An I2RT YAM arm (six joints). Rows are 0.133 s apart.
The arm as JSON. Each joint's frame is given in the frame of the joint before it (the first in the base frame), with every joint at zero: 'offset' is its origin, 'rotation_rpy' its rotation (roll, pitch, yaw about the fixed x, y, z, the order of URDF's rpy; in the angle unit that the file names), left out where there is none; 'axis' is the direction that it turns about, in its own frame. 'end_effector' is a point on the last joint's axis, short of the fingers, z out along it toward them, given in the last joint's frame.
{
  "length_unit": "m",
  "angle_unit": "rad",
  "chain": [
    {
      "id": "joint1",
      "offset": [
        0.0,
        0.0,
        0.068
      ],
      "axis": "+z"
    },
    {
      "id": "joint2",
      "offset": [
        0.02,
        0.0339,
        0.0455
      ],
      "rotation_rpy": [
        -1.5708,
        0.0,
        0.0
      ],
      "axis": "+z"
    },
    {
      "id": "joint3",
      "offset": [
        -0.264,
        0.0,
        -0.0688
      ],
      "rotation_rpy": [
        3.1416,
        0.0,
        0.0
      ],
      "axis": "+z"
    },
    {
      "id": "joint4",
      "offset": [
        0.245,
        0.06,
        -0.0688
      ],
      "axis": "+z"
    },
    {
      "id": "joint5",
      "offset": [
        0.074,
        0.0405,
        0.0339
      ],
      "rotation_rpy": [
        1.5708,
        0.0,
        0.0
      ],
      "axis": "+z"
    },
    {
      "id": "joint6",
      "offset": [
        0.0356,
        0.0,
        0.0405
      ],
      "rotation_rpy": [
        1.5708,
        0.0,
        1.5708
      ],
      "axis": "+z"
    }
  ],
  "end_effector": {
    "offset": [
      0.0,
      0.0,
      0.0
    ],
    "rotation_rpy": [
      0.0,
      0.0,
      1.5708
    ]
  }
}
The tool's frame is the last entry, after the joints.
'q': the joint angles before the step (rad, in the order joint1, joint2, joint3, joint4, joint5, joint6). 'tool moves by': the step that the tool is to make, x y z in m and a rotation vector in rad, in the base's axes. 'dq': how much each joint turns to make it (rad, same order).
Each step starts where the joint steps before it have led.
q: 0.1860, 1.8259, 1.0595, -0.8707, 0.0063, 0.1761
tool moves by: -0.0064, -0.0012, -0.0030, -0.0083, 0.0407, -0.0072
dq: 0.0000, 0.0001, -0.0155, -0.0260, 0.0000, 0.0072
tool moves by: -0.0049, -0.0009, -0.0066, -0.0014, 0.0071, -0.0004
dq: 0.0001, -0.0001, -0.0314, 0.0240, 0.0000, 0.0005
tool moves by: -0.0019, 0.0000, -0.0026, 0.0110, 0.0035, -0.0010
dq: -0.0002, 0.0000, -0.0124, 0.0110, -0.0115, -0.0005
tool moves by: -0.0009, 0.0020, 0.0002, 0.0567, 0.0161, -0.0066
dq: 0.0001, 0.0001, 0.0004, -0.0056, -0.0591, -0.0003
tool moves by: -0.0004, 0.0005, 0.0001, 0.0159, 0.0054, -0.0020
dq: -0.0001, -0.0002, -0.0002, -0.0024, -0.0167, -0.0002
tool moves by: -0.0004, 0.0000, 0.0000, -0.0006, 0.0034, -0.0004
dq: 0.0002, 0.0000, -0.0002, -0.0032, -0.0001, 0.0006
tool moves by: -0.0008, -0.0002, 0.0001, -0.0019, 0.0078, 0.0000
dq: -0.0001, 0.0002, 0.0002, -0.0080, 0.0004, -0.0001
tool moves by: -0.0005, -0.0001, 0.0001, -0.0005, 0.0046, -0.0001
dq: -0.0001, -0.0001, 0.0000, -0.0047, -0.0004, 0.0000
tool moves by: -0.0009, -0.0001, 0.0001, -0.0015, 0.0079, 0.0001
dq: 0.0002, 0.0000, -0.0002, -0.0079, 0.0000, 0.0001
